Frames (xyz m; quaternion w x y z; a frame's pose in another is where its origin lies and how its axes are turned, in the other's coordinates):
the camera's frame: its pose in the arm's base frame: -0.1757 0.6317 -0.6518 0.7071 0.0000 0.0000 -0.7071
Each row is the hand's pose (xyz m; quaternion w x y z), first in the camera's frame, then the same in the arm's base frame.
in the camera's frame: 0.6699 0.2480 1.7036 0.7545 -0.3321 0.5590 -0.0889
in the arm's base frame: 0.0723 -0.0382 1.0518 0.4707 0.1604 0.6301 -0.5964
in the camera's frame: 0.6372 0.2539 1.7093 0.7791 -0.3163 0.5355 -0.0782
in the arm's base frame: 0.0782 -0.0055 1.0575 0.4956 0.1550 0.6023 -0.6062
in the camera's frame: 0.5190 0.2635 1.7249 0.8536 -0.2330 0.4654 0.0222
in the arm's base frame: 0.0878 0.1127 1.0731 0.6193 0.1643 0.4938 -0.5879
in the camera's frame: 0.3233 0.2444 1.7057 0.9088 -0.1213 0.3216 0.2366
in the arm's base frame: 0.0687 0.3084 1.0539 0.8099 0.1416 0.3132 -0.4753
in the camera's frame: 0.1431 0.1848 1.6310 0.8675 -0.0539 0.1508 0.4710
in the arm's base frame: 0.0091 0.4886 0.9792 0.9464 0.0685 0.1447 -0.2804
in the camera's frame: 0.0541 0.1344 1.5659 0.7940 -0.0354 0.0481 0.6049
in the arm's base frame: -0.0413 0.5776 0.9141 0.9892 0.0090 0.0590 -0.1337
